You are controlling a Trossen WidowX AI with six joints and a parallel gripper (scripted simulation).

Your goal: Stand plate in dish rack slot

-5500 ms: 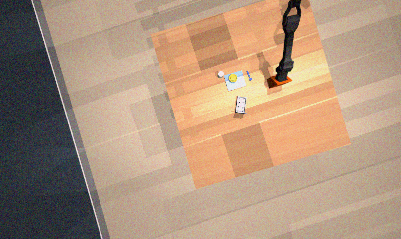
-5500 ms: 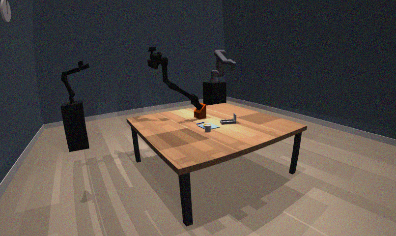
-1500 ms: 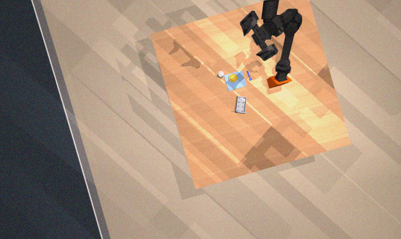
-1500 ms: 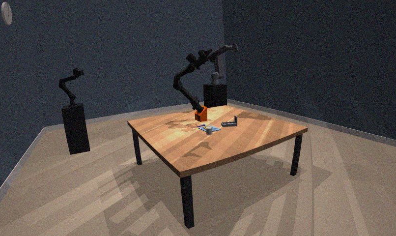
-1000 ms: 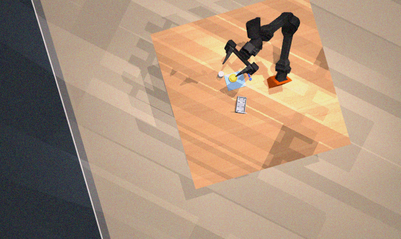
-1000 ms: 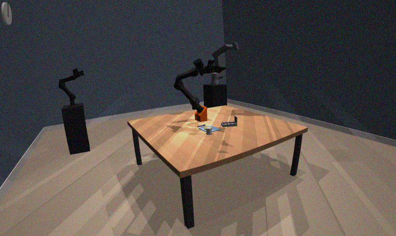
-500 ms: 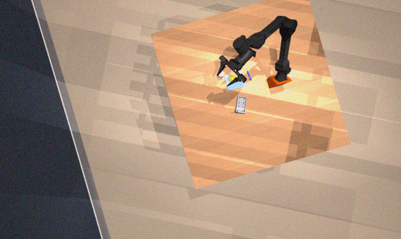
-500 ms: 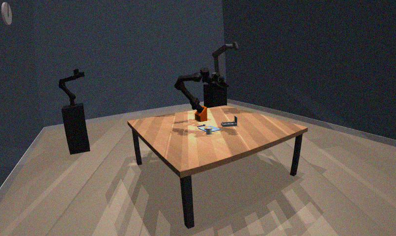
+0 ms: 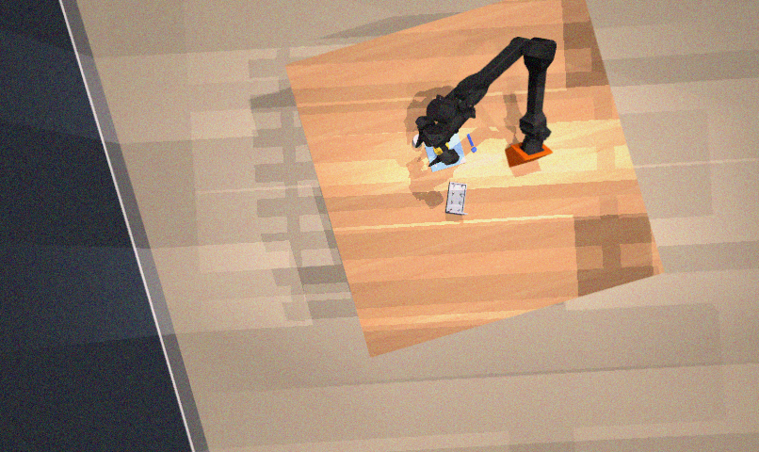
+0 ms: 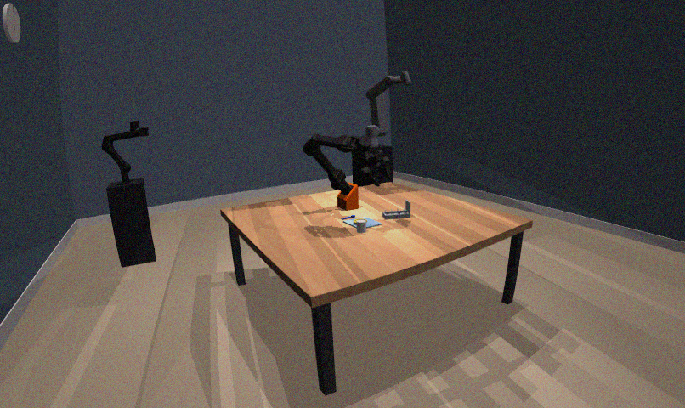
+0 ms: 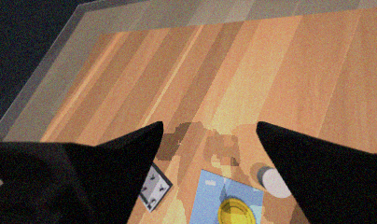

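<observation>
The small yellow plate lies 130 mm behind my gripper tip, 50 mm to the right of it and 200 mm below it. Round my gripper tip: grey cup: 40 mm behind, 100 mm to the right, 190 mm below; then grey dish rack: 130 mm behind, 170 mm to the left, 200 mm below; then blue spoon: 260 mm behind, 30 mm to the right, 220 mm below.
</observation>
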